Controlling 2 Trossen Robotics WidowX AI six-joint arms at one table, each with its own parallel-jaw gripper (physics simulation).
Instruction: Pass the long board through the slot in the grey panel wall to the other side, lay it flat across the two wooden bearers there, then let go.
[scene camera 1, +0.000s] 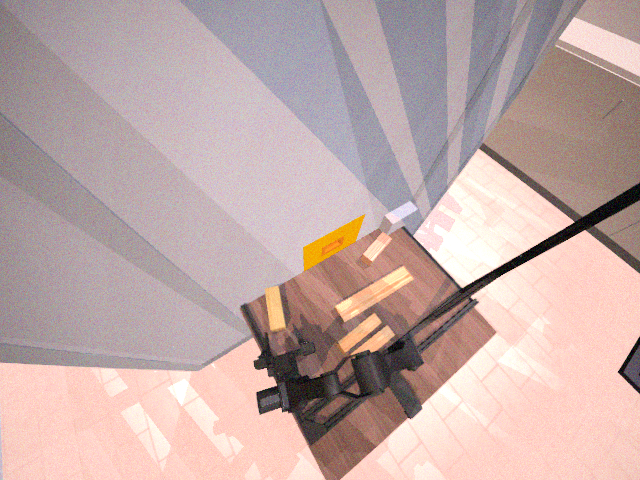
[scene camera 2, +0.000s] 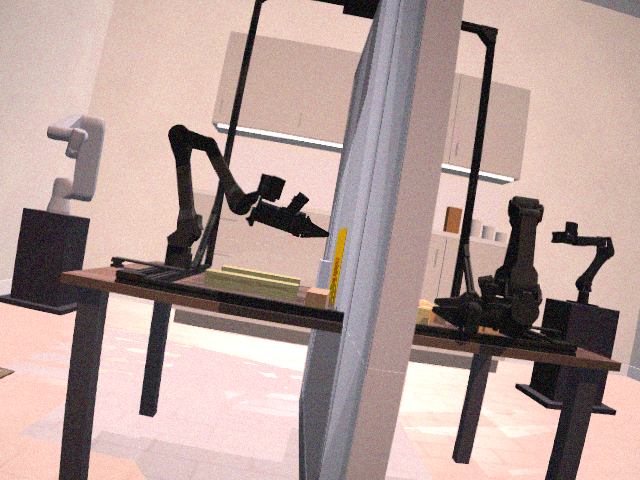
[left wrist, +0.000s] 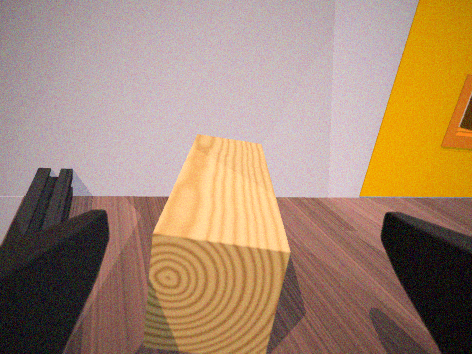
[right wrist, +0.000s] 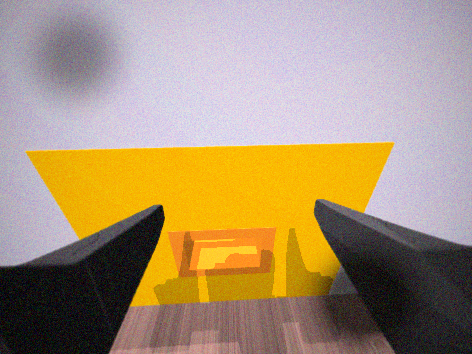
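Where they show: left gripper, fingertip midpoint: (scene camera 1: 279, 328) (scene camera 2: 433, 304) (left wrist: 248, 224); right gripper, fingertip midpoint: (scene camera 2: 328, 235) (right wrist: 240, 208); left arm's base at its link origin: (scene camera 1: 401, 354); right arm's base at its link origin: (scene camera 2: 176, 267).
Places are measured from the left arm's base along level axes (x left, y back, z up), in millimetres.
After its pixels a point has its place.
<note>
The longest board in scene camera 1 (scene camera 1: 374, 293) @(x -51, y -209, z 14 mm) lies flat mid-table on the left arm's side. The grey panel wall (scene camera 1: 206, 129) @(x 256, y -433, z 651 mm) (scene camera 2: 398, 206) @(x 762, y -480, z 190 mm) has a slot (scene camera 1: 332, 246) @(x -17, y -439, z 49 mm) (right wrist: 225, 255) @(x -11, y -469, z 49 mm) in a yellow patch (scene camera 1: 315, 254) @(x 66, y -431, z 81 mm) (scene camera 2: 339, 258) @(x 64, y -485, z 102 mm) (left wrist: 400, 125) @(x 95, y -432, z 52 mm) (right wrist: 210, 185) @(x -19, y -484, z 151 mm). My left gripper (scene camera 1: 283, 347) (scene camera 2: 435, 305) @(x 298, y -283, z 41 mm) (left wrist: 248, 224) @(x 298, y -283, z 41 mm) is open and empty, low before the near end of another wooden piece (scene camera 1: 275, 308) @(x 279, y -350, z 31 mm) (left wrist: 225, 200) @(x 292, y -321, z 31 mm). My right gripper (scene camera 2: 328, 234) @(x 2, y -521, z 158 mm) (right wrist: 240, 208) @(x 2, y -521, z 158 mm) is open and empty before the wall, above slot height. Beyond the wall, two long wooden bars (scene camera 2: 248, 287) @(x 120, y -700, z -6 mm) (scene camera 2: 258, 274) @(x -120, y -696, z 13 mm), apparently the bearers, lie parallel.
Two shorter wooden pieces (scene camera 1: 360, 333) @(x 86, y -127, z 44 mm) (scene camera 1: 379, 338) @(x 43, y -81, z 44 mm) lie near the left arm. A short wooden block (scene camera 1: 376, 249) @(x -166, y -342, z 31 mm) lies near the wall, beside a pale block (scene camera 1: 398, 215) @(x -319, y -402, z 81 mm). Another wooden block (scene camera 2: 316, 298) @(x 303, y -538, z 14 mm) is on the right arm's side. A dark rail (left wrist: 42, 200) @(x 373, y -396, z -5 mm) shows in the left wrist view.
</note>
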